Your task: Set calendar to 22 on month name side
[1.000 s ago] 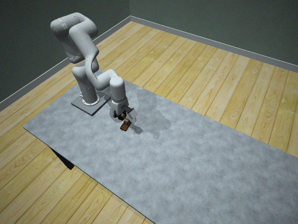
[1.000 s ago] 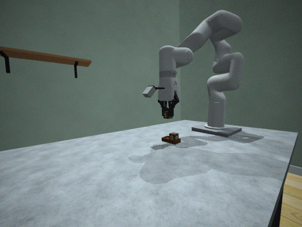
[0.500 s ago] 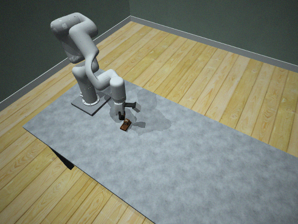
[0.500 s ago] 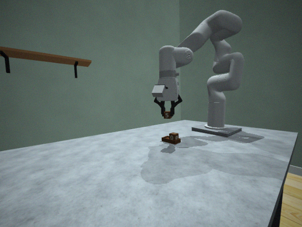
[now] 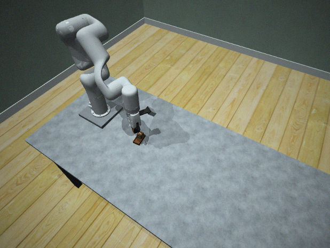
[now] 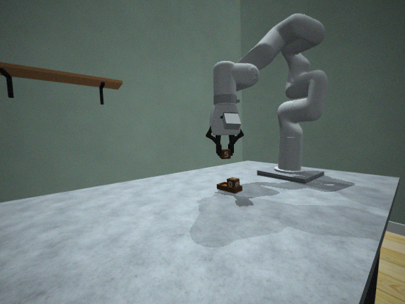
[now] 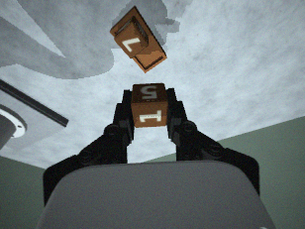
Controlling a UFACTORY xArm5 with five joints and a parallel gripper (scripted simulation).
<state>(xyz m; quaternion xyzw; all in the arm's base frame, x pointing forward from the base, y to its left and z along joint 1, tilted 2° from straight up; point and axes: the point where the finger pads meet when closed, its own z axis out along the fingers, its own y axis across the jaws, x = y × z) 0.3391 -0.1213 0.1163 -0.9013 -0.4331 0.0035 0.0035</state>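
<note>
The date cube is 1 cm below my hand. Also, from my hand: brown calendar tray 13 cm below, 2 cm to the left.
</note>
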